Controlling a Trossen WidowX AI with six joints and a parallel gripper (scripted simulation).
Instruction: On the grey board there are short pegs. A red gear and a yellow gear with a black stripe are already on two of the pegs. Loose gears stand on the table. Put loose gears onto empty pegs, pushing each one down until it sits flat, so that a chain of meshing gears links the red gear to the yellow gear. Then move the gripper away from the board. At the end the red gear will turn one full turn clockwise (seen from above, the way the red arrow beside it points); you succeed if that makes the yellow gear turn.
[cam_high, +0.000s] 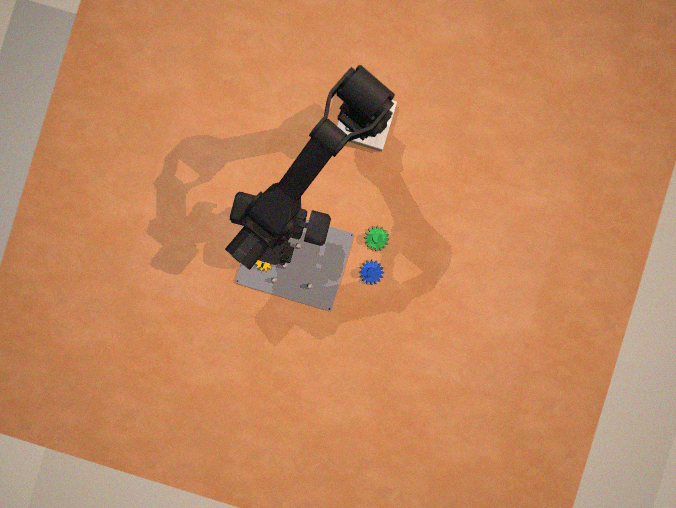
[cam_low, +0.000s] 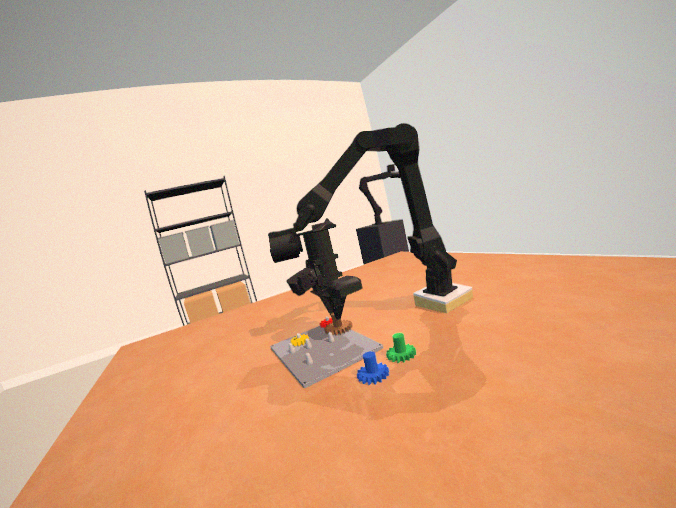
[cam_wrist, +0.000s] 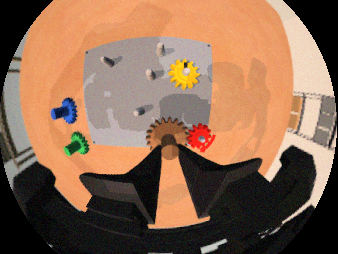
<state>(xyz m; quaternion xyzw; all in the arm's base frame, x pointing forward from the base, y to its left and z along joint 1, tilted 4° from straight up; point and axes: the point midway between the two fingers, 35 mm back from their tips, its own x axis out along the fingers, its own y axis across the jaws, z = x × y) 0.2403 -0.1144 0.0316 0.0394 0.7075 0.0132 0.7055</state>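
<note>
The brown gear is 10 mm below my gripper tip. Round my gripper tip: red arrow (20 mm behind, 70 mm to the right, 30 mm below); then red gear (50 mm to the right, 20 mm below); then yellow gear (90 mm ahead, 30 mm to the right, 20 mm below).
</note>
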